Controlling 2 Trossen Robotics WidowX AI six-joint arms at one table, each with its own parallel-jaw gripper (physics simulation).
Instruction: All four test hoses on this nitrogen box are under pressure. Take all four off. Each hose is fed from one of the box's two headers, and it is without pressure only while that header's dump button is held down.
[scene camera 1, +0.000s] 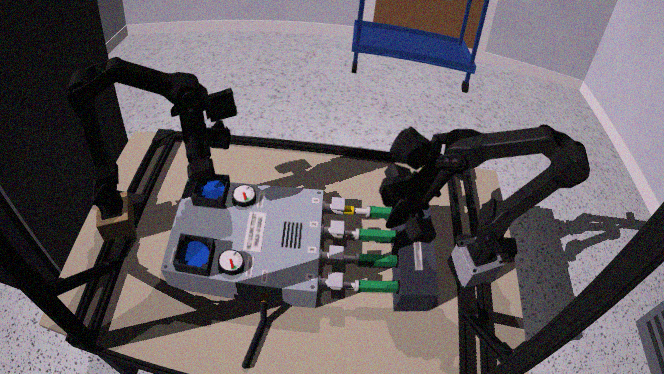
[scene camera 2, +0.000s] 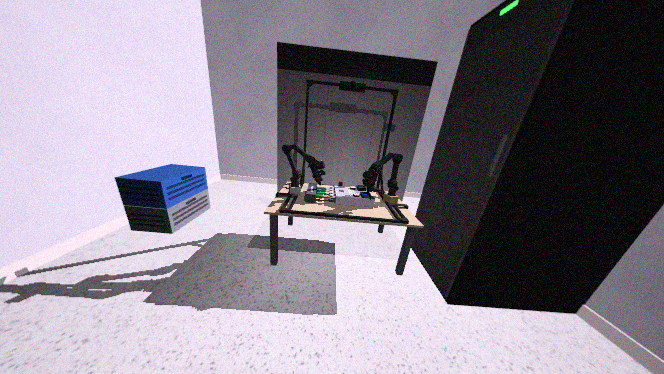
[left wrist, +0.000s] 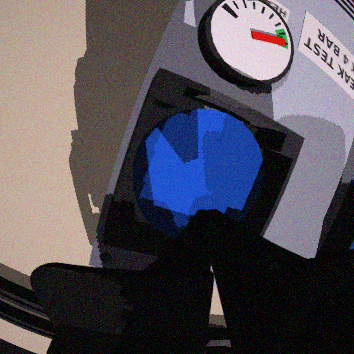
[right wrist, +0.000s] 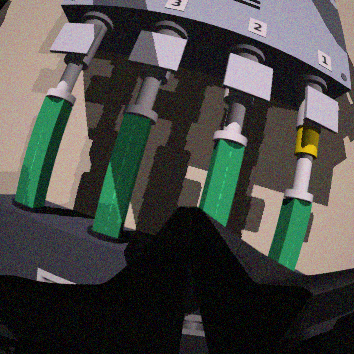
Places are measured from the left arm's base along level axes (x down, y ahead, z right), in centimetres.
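Pixels of known places: left gripper, fingertip midpoint: (scene camera 1: 204, 184) (scene camera 2: 367, 192) (left wrist: 206, 218); right gripper, fingertip midpoint: (scene camera 1: 387, 227) (scene camera 2: 320, 185) (right wrist: 186, 216); left arm's base at its link origin: (scene camera 1: 111, 208) (scene camera 2: 391, 194); right arm's base at its link origin: (scene camera 1: 481, 253) (scene camera 2: 294, 185).
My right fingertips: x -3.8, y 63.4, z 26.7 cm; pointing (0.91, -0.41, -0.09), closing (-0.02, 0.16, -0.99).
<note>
For each thing: its top centre in the pictures, then the offset to it from my right fingertips. "*": a spot on its surface instead.
- grey nitrogen box at a spot on its surface: (scene camera 1: 295, 210) * dx +4.2, dy -16.1, dz -13.5 cm
- back blue dump button at its top centre: (left wrist: 203, 179) (scene camera 1: 210, 190) dx +2.6, dy -34.5, dz -23.9 cm
- front blue button at its top centre: (scene camera 1: 194, 254) dx +2.6, dy -41.8, dz -6.3 cm
- back gauge at a spot on its surface: (left wrist: 250, 45) (scene camera 1: 240, 193) * dx +2.7, dy -27.3, dz -20.9 cm
- Hose 1 at a spot on its surface: (right wrist: 291, 230) (scene camera 1: 380, 211) * dx +5.7, dy +3.3, dz -8.6 cm
- hose 3 at a spot on its surface: (right wrist: 121, 175) (scene camera 1: 378, 257) * dx +5.7, dy -2.6, dz +3.4 cm
- hose 4 at a spot on its surface: (right wrist: 42, 150) (scene camera 1: 378, 282) * dx +5.7, dy -5.2, dz +9.4 cm
- dark grey block at a spot on its surface: (right wrist: 50, 242) * dx +4.2, dy +1.3, dz +8.7 cm
- black supply hose at a spot on its surface: (scene camera 1: 254, 340) * dx +10.8, dy -34.3, dz +13.3 cm
The grey nitrogen box (scene camera 1: 295, 210) has a back blue dump button (scene camera 1: 213, 189) (left wrist: 200, 165) and a front blue button (scene camera 1: 197, 254). The back gauge (scene camera 1: 244, 195) (left wrist: 250, 45) has its needle at the green mark. Hose 1 (scene camera 1: 381, 212) (right wrist: 291, 230), with a yellow band, hose 2 (scene camera 1: 377, 235) (right wrist: 223, 175), hose 3 (scene camera 1: 377, 260) (right wrist: 121, 175) and hose 4 (scene camera 1: 378, 286) (right wrist: 42, 150) line up with their outlets. My left gripper (scene camera 1: 200, 181) (left wrist: 206, 218) is shut at the back button; its depth is unclear. My right gripper (scene camera 1: 394, 219) (right wrist: 186, 216) is shut and empty above the green hose ends.
A dark grey block (scene camera 1: 415, 297) (right wrist: 50, 242) stands at the hoses' far ends. A black supply hose (scene camera 1: 254, 340) runs from the box's front side. Black frame rails (scene camera 1: 300, 145) border the table. A blue cart (scene camera 1: 410, 45) stands behind on the floor.
</note>
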